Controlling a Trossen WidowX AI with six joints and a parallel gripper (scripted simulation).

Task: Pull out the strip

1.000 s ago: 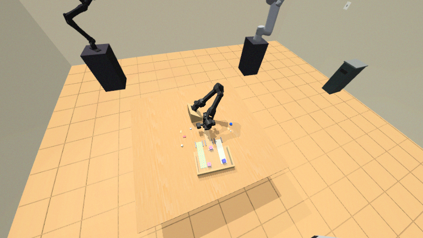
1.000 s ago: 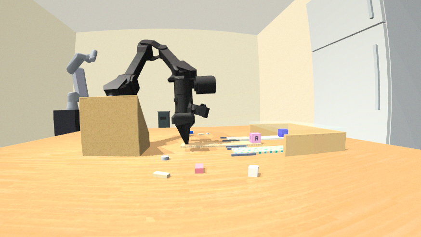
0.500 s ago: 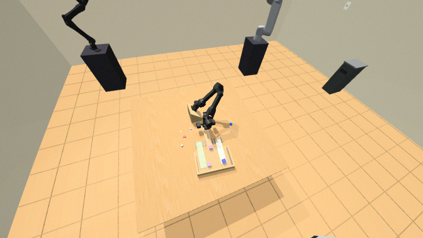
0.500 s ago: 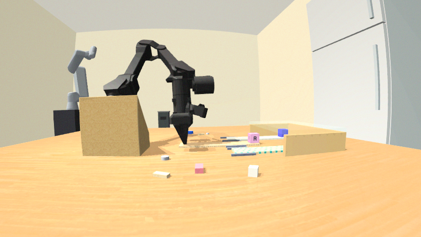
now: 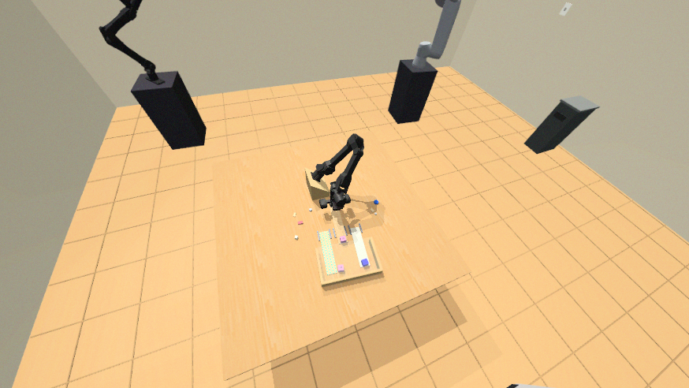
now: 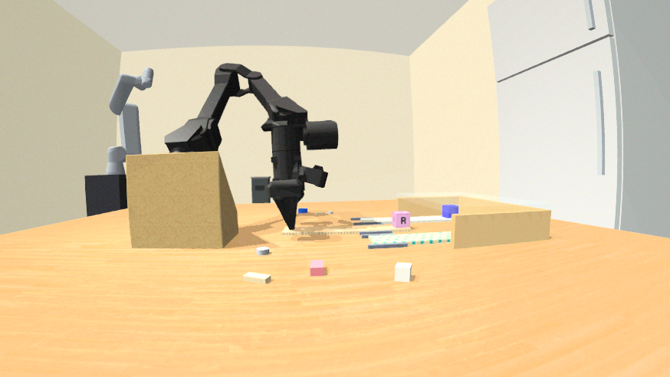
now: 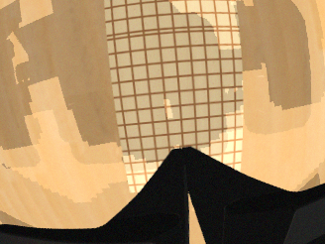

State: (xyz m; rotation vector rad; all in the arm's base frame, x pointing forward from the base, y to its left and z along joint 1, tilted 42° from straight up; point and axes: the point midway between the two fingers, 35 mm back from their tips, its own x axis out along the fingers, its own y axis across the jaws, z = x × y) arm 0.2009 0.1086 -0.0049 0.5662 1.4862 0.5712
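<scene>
Right now the grey disc is 150 mm to the right of my gripper tip and 30 mm behind it. The rest, counted from my gripper tip: pink block: 230 mm to the right, 40 mm ahead; blue disc: 280 mm to the left, 10 mm ahead; white cube: 270 mm to the right, 130 mm ahead.
</scene>
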